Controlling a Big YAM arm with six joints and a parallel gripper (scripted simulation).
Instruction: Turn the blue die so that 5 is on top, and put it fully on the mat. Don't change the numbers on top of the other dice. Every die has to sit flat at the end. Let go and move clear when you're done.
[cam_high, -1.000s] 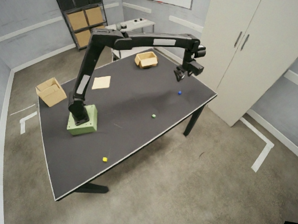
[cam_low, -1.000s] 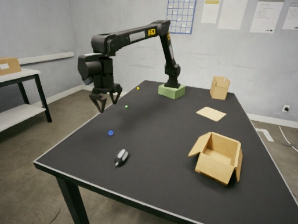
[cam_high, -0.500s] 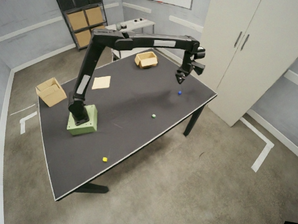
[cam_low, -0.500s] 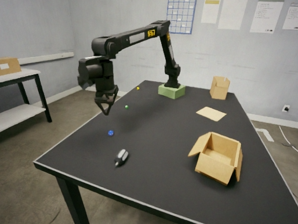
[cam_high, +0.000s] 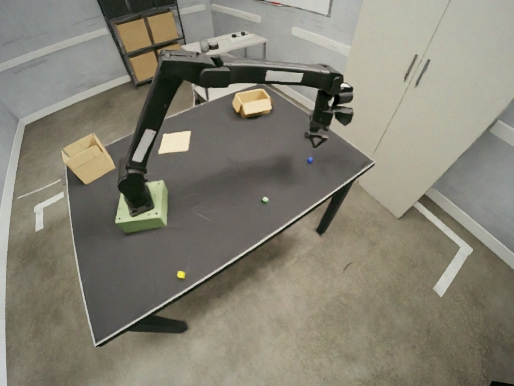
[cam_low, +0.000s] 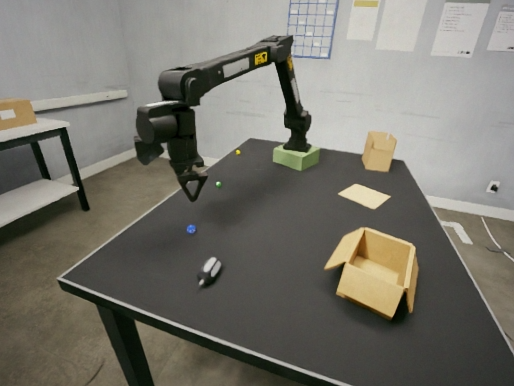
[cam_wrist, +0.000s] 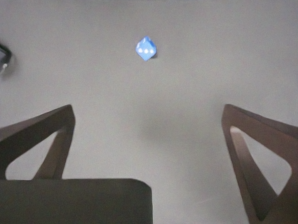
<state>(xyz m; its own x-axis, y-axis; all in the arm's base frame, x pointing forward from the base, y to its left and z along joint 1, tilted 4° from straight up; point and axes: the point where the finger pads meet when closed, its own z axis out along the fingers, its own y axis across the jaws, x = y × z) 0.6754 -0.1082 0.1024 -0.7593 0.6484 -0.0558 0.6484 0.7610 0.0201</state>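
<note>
The blue die is 12 cm below my hand. Round my hand: grey-white object: 13 cm to the left, 13 cm ahead, 11 cm below; then green die: 27 cm behind, 12 cm below, 8 cm to the right; then tan mat: 47 cm behind, 44 cm to the left, 13 cm below.
</note>
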